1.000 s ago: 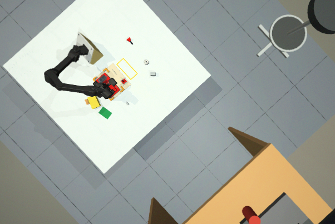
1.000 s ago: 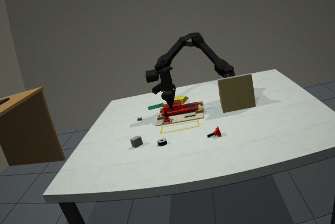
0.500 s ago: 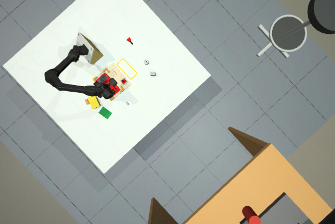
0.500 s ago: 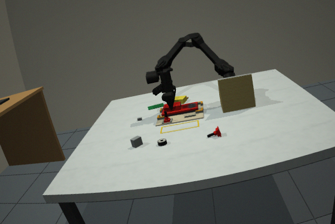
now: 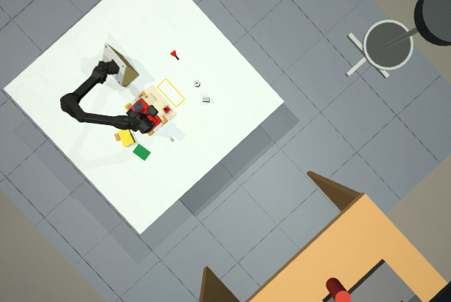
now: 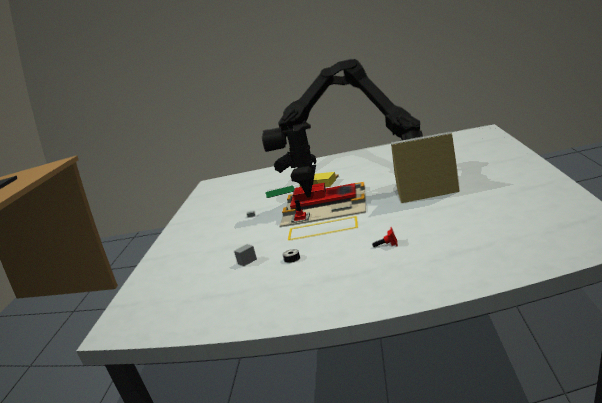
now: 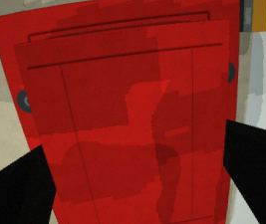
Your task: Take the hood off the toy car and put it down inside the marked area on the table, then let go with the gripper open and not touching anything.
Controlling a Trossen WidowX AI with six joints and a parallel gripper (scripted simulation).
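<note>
Now: gripper tip 1 cm below the red hood. The rest, counted from my gripper tip: beige base plate: 4 cm behind, 3 cm to the left, 2 cm below; green flat piece: 18 cm to the right, 13 cm ahead, 3 cm below; yellow block: 19 cm to the right, 2 cm below.
</note>
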